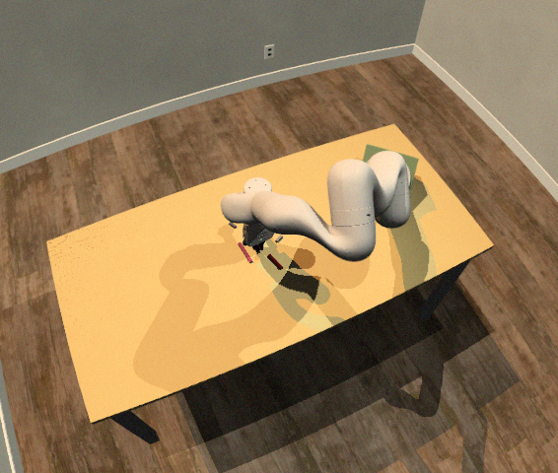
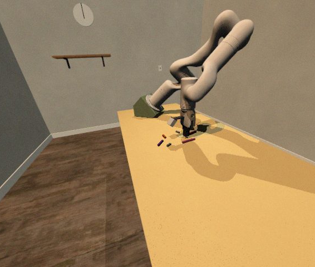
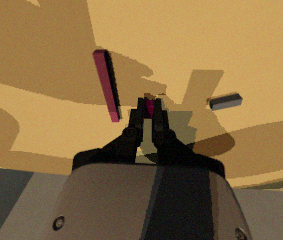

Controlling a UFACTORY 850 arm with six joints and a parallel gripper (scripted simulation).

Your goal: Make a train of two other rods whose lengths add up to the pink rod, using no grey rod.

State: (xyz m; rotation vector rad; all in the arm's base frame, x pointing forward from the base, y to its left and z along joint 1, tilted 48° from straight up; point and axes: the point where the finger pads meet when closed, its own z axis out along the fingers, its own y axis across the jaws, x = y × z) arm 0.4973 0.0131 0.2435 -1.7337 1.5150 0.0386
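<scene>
The pink rod is 5 cm ahead of my hand and 3 cm below it. The rest, counted from my hand: magenta rod: 2 cm below; orange rod: 3 cm behind, 13 cm to the right, 3 cm below; red rod: 5 cm behind, 6 cm to the left, 3 cm below.
</scene>
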